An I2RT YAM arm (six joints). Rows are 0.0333 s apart.
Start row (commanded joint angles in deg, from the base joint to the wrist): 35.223, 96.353, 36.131, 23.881, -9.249, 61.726
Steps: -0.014, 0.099, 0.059, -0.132, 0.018, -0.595; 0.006, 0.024, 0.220, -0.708, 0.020, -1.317; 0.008, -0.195, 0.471, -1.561, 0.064, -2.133; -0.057, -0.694, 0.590, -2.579, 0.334, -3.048; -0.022, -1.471, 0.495, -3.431, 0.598, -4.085; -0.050, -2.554, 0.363, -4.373, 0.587, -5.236; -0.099, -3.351, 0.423, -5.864, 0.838, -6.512; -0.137, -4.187, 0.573, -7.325, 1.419, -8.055
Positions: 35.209, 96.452, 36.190, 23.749, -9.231, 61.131; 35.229, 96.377, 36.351, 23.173, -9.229, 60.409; 35.231, 96.158, 36.602, 22.320, -9.185, 59.593; 35.166, 95.659, 36.721, 21.302, -8.915, 58.678; 35.201, 94.882, 36.626, 20.450, -8.651, 57.641; 35.173, 93.799, 36.494, 19.508, -8.662, 56.490; 35.124, 93.002, 36.554, 18.017, -8.411, 55.214; 35.086, 92.166, 36.704, 16.556, -7.830, 53.671
